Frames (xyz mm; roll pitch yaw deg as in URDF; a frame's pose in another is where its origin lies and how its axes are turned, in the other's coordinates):
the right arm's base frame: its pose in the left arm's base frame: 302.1 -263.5 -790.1 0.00 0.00 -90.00
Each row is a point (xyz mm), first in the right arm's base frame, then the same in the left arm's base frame.
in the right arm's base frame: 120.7 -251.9 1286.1
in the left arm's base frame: 50.2 -384.2 496.0
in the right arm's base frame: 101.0 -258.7 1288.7
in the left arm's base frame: 43.4 -364.5 498.6
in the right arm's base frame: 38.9 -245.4 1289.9
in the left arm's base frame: 56.7 -302.4 499.8
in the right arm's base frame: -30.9 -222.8 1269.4
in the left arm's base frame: 79.3 -232.6 479.3
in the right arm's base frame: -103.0 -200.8 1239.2
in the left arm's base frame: 101.3 -160.5 449.1
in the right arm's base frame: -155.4 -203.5 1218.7
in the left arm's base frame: 98.6 -108.1 428.6
